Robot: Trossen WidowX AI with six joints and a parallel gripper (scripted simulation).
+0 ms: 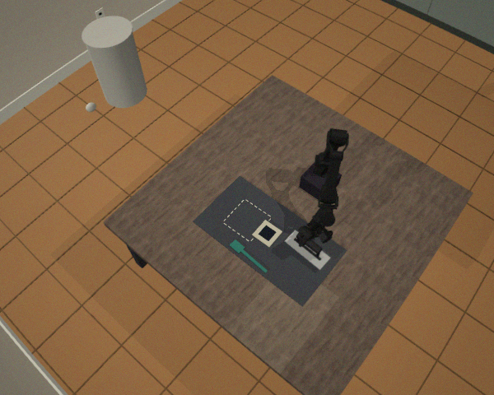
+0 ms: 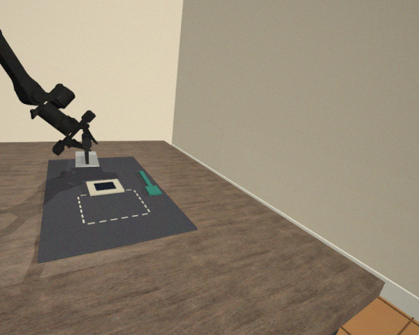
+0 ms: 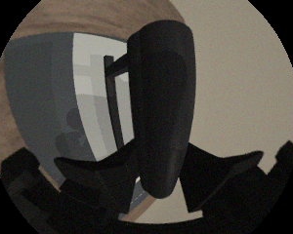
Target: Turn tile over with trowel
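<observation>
My gripper tip is now 17 cm to the left of the tile, 8 cm above it and 2 cm past it. Round my gripper tip: grey mat 16 cm to the right, 11 cm below, 2 cm behind; teal trowel 21 cm to the right, 11 cm ahead, 9 cm below.
</observation>
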